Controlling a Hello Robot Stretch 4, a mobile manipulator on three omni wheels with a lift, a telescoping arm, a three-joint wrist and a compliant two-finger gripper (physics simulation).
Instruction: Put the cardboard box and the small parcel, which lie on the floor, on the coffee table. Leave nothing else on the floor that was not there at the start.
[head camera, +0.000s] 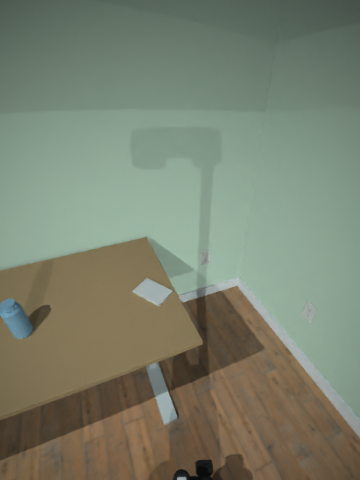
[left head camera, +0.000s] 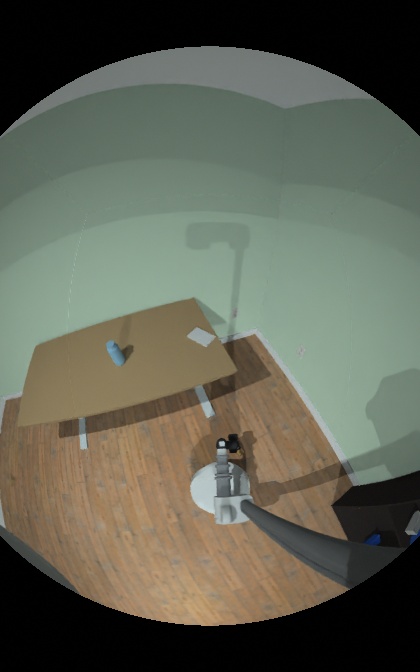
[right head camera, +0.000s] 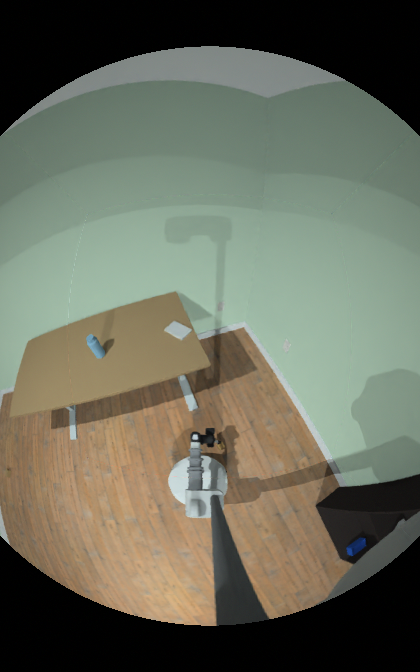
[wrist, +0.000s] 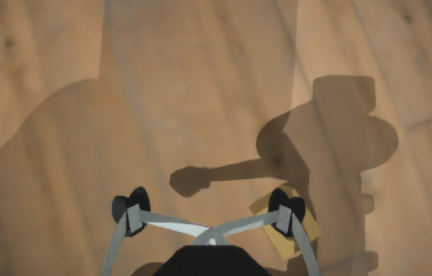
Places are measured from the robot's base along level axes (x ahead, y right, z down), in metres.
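Pixels of known places: gripper, fingertip midpoint: (wrist: 209, 203).
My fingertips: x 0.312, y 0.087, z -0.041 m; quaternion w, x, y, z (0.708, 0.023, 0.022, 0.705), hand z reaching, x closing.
Ahead of a thing's pixels: the offset from my fingertips to its middle. Level surfaces: height alone.
A small yellow-tan box @(dx -0.024, dy +0.084, dz +0.044 m) (wrist: 283, 246) (right head camera: 221, 444) (left head camera: 241, 453) lies on the wooden floor, low and right of centre in the wrist view. I cannot tell whether it is the cardboard box or the small parcel. My gripper (wrist: 209, 203) is open, with its fingers wide apart and no object between them. It hangs above the floor, and its right fingertip hides part of the box in the wrist view. The other task object cannot be made out. A tan-topped table @(dz -0.651 m) (head camera: 90, 345) (left head camera: 160, 370) (right head camera: 140, 362) stands ahead on the left; whether it is the coffee table is unclear.
A blue bottle @(dx +0.384, dy -0.692, dz -0.734 m) (head camera: 18, 321) (left head camera: 116, 354) (right head camera: 96, 347) and a white flat item @(dx +0.586, dy -0.197, dz -0.656 m) (head camera: 152, 292) (left head camera: 201, 336) (right head camera: 178, 330) are on the table. Dark furniture (left head camera: 365, 517) (right head camera: 336, 520) with a blue item (left head camera: 373, 540) (right head camera: 356, 546) stands at lower right. A wall runs along the right.
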